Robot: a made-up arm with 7 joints. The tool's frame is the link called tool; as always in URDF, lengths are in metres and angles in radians. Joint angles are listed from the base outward.
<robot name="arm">
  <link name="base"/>
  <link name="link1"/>
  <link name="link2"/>
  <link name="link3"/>
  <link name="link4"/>
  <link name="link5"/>
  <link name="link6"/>
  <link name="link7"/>
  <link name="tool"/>
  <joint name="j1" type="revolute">
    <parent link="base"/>
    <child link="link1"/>
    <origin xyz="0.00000 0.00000 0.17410"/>
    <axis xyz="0 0 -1"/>
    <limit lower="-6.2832" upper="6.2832"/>
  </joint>
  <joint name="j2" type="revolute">
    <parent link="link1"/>
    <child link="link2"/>
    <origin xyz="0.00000 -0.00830 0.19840"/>
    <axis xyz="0 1 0"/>
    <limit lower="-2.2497" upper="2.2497"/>
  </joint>
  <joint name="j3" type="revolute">
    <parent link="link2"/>
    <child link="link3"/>
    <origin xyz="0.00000 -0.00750 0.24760"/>
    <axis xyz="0 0 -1"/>
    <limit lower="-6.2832" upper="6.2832"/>
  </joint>
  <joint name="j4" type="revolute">
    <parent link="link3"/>
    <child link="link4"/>
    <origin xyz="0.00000 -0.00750 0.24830"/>
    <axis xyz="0 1 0"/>
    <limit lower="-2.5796" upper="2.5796"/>
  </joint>
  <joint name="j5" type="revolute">
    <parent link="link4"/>
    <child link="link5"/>
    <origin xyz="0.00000 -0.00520 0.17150"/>
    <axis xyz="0 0 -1"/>
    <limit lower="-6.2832" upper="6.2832"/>
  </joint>
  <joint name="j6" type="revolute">
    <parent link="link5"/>
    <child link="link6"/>
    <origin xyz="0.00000 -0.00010 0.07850"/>
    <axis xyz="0 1 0"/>
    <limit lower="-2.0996" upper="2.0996"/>
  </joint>
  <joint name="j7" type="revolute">
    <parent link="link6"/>
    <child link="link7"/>
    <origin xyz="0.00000 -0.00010 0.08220"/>
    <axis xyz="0 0 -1"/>
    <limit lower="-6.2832" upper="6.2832"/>
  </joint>
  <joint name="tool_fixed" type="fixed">
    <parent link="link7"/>
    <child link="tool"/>
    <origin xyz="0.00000 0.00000 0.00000" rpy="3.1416 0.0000 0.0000"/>
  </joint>
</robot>
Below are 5 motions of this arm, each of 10 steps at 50 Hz.
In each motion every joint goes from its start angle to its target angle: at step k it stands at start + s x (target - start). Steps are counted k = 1, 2, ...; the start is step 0. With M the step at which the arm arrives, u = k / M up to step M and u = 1 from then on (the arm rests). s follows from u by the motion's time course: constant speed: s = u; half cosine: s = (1 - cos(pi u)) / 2; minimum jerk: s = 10 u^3 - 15 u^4 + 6 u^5.
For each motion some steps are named. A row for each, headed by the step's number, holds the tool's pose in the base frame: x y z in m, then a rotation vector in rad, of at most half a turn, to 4 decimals.
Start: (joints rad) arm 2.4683 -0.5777 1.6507 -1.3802 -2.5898 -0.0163 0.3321
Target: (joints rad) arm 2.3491 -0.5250 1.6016 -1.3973 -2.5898 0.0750 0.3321
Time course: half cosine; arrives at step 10
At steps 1, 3, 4, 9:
1: 0.4239 -0.0576 0.8487 0.8721 -1.9935 -1.6776
3: 0.4224 -0.0513 0.8485 0.8900 -1.9711 -1.6923
4: 0.4211 -0.0464 0.8483 0.9033 -1.9535 -1.7034
9: 0.4150 -0.0249 0.8473 0.9584 -1.8691 -1.7516

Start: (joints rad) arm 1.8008 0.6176 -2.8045 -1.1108 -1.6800 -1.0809 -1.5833
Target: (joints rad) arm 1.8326 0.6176 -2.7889 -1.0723 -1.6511 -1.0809 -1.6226
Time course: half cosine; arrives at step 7
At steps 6, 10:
6: -0.1725 -0.5603 0.7400 -1.4550 0.7754 1.6178
10: -0.1735 -0.5600 0.7404 -1.4530 0.7769 1.6171

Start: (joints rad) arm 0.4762 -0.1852 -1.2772 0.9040 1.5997 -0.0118 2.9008
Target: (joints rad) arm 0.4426 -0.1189 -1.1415 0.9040 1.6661 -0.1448 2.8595
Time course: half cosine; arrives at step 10
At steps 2, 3, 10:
2: 0.0715 0.2215 1.0786 -0.8360 -2.5184 1.1815
3: 0.0771 0.2174 1.0792 -0.8406 -2.5164 1.1865
10: 0.1178 0.1888 1.0806 -0.8700 -2.4913 1.2328

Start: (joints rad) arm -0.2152 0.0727 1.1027 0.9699 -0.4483 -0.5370 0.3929
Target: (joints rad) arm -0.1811 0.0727 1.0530 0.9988 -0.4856 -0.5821 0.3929
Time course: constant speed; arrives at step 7
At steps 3, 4, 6, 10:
3: 0.1839 -0.2145 1.0700 -2.4208 1.2439 0.5316
4: 0.1842 -0.2151 1.0690 -2.4201 1.2368 0.5268
6: 0.1849 -0.2163 1.0669 -2.4183 1.2229 0.5172
10: 0.1852 -0.2169 1.0659 -2.4172 1.2160 0.5124

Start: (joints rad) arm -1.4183 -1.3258 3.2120 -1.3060 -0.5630 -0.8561 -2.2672
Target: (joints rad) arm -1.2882 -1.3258 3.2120 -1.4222 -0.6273 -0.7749 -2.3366
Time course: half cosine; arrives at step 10
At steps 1, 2, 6, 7, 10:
1: -0.0756 -0.4268 0.8000 1.9932 1.2377 -0.2085
2: -0.0792 -0.4240 0.8000 1.9916 1.2398 -0.2182
6: -0.1061 -0.4011 0.7991 1.9805 1.2579 -0.2969
7: -0.1124 -0.3951 0.7987 1.9783 1.2628 -0.3173
10: -0.1212 -0.3861 0.7980 1.9754 1.2702 -0.3479

